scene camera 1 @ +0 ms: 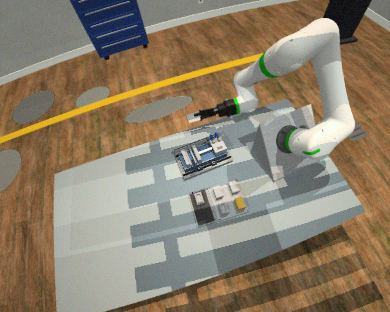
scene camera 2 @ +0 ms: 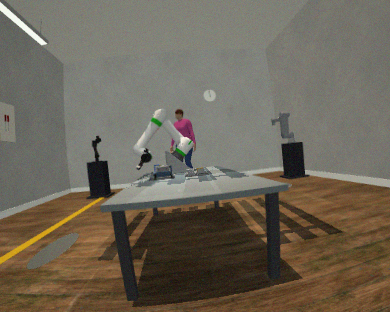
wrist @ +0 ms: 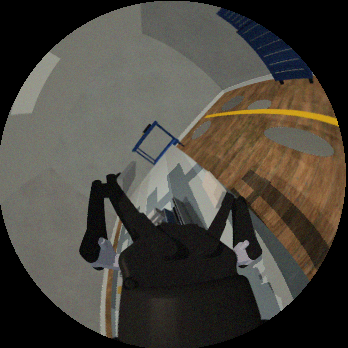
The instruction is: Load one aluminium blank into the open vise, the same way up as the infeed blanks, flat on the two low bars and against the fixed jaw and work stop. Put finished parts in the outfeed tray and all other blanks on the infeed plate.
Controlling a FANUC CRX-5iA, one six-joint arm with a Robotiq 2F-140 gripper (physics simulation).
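Pixels of known places: gripper, between the fingertips: (scene camera 1: 188, 119) (scene camera 2: 140, 160) (wrist: 170, 173); arm's base, origin of its link: (scene camera 1: 288, 139) (scene camera 2: 176, 158).
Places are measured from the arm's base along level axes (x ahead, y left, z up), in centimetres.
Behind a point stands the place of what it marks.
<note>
My gripper (scene camera 1: 194, 118) {x 47.4, y -29.3, z 2.1 cm} (scene camera 2: 139, 166) {x 47.4, y -29.3, z 2.1 cm} (wrist: 170, 173) {x 47.4, y -29.3, z 2.1 cm} is open and empty, held nearly level in the air beyond the table's back edge, well above and behind the vise. The blue and silver vise (scene camera 1: 202, 155) {x 45.5, y -10.0, z -8.6 cm} (scene camera 2: 163, 171) {x 57.9, y -9.7, z -8.6 cm} stands on the table; part of it shows past the gripper body in the wrist view (wrist: 171, 216) {x 55.0, y -15.9, z -11.2 cm}. Whether a blank lies between its jaws is too small to tell. The light infeed plate (scene camera 1: 230, 198) {x 38.4, y 16.9, z -13.8 cm} holds two pale blocks (scene camera 1: 219, 193) {x 43.5, y 13.5, z -10.2 cm} (scene camera 1: 235, 188) {x 34.7, y 13.5, z -10.2 cm}, a grey block (scene camera 1: 224, 209) {x 43.7, y 21.9, z -11.7 cm} and a yellow block (scene camera 1: 240, 203) {x 35.1, y 21.8, z -10.2 cm}. The dark outfeed tray (scene camera 1: 202, 215) {x 55.3, y 21.0, z -14.0 cm} beside it holds one light part (scene camera 1: 199, 198) {x 54.2, y 12.4, z -11.9 cm}.
The robot's grey angled base mount (scene camera 1: 270, 150) {x 11.6, y 2.6, z -1.3 cm} stands on the table (scene camera 1: 95, 215) {x 113.4, y 4.1, z -14.6 cm} (scene camera 2: 200, 192) {x 131.7, y 12.7, z -14.6 cm} to the right of the vise. Blue fittings (scene camera 1: 215, 136) {x 34.7, y -19.0, z -7.3 cm} rise at the vise's back right. A blue drawer cabinet (scene camera 1: 112, 25) (wrist: 280, 52) and a blue frame cart (wrist: 145, 155) stand away from the table.
</note>
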